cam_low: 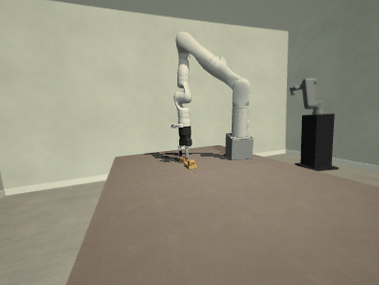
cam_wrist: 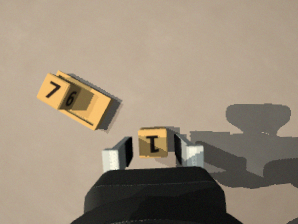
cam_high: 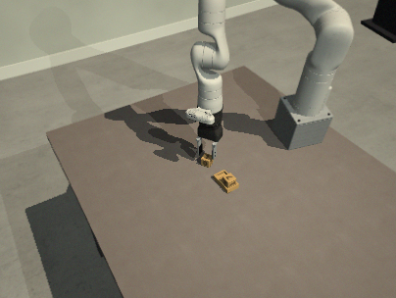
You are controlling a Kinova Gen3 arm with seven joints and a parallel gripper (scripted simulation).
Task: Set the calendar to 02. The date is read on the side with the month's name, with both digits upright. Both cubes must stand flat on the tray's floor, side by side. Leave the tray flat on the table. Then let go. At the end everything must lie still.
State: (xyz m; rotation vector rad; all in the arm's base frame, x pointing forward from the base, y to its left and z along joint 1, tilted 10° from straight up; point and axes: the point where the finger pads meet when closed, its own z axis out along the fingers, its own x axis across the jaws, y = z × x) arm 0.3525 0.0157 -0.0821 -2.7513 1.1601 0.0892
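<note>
The orange cube lies 4 cm below my hand. The rest, counted from my hand: tray (10 cm to the left, 5 cm below, 3 cm behind).
</note>
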